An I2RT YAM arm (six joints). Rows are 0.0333 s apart.
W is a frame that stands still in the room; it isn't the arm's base.
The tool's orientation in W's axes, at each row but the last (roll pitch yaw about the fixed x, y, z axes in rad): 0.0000 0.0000 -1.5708; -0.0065 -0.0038 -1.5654; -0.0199 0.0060 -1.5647; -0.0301 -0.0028 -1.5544; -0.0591 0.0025 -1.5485; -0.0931 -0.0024 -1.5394; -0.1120 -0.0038 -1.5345
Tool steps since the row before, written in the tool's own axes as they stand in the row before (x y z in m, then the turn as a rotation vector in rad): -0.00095 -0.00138 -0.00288 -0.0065 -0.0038 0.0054; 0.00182 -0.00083 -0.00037 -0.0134 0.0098 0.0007; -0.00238 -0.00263 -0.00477 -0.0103 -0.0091 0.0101; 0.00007 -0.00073 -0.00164 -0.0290 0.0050 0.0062; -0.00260 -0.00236 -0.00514 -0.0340 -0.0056 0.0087; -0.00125 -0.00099 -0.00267 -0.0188 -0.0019 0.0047; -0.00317 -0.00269 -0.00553 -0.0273 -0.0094 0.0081
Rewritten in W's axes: -0.00138 0.00095 -0.00288 -0.0038 0.0065 0.0054; -0.00082 -0.00183 -0.00036 0.0097 0.0135 0.0006; -0.00274 0.00239 -0.00470 -0.0090 0.0102 0.0103; -0.00078 -0.00009 -0.00162 0.0047 0.0291 0.0060; -0.00272 0.00255 -0.00499 -0.0058 0.0339 0.0091; -0.00127 0.00120 -0.00257 -0.0020 0.0188 0.0048; -0.00340 0.00303 -0.00521 -0.0094 0.0270 0.0090
